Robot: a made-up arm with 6 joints.
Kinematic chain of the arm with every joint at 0, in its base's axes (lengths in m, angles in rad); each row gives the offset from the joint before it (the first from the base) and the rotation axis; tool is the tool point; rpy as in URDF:
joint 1: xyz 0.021 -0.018 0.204 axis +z
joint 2: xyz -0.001 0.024 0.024 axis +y
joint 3: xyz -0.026 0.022 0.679 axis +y
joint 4: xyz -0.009 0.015 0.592 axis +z
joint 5: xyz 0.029 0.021 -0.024 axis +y
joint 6: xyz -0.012 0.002 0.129 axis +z
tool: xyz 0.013 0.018 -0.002 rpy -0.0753 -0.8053 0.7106
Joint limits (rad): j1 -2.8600..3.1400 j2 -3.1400..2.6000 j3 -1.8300..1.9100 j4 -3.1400..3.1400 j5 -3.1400..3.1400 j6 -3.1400..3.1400
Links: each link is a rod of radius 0.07 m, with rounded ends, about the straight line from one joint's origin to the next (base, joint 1, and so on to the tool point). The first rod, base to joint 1, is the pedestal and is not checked.
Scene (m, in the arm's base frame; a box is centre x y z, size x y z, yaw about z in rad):
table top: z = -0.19
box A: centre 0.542 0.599 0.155 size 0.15 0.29 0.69 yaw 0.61
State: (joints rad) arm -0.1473 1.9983 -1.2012 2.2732 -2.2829 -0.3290
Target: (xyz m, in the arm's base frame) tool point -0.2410 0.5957 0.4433
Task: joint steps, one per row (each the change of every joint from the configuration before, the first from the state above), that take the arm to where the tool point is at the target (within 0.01 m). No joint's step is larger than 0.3 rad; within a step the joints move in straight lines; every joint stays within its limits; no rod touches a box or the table.
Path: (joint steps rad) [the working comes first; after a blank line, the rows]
Joints at the target: 1.9382 1.9631 -1.8300 2.1239 -2.7826 -0.2670
Straight joint move there: touches box A.

1: 0.1672 -0.2816 -0.1258 0.1023 -0.1714 -0.0090
2: 0.1672 -0.2816 -0.1257 0.1024 -0.1714 -0.0090
3: 0.1672 -0.2817 -0.1258 0.1023 -0.1715 -0.0091
4: 0.1671 -0.2816 -0.1257 0.1024 -0.1714 -0.0090
5: 0.1672 -0.2816 -0.1258 0.1023 -0.1714 -0.0090
6: 0.1344 0.2787 0.0000 -0.1078 0.0648 0.0348
7: 0.1344 0.2787 0.0000 -0.1079 0.0647 0.0347
8: 0.1343 0.2787 0.0000 -0.1078 0.0648 0.0348
9: 0.1344 0.2787 0.0000 -0.1078 0.0648 0.0348
10: 0.1343 0.2787 0.0000 -0.1079 0.0648 0.0347
11: 0.2889 -0.0103 0.0000 -0.0609 0.0167 -0.0333
12: 0.2889 -0.0103 0.0000 -0.0609 0.0168 -0.0334

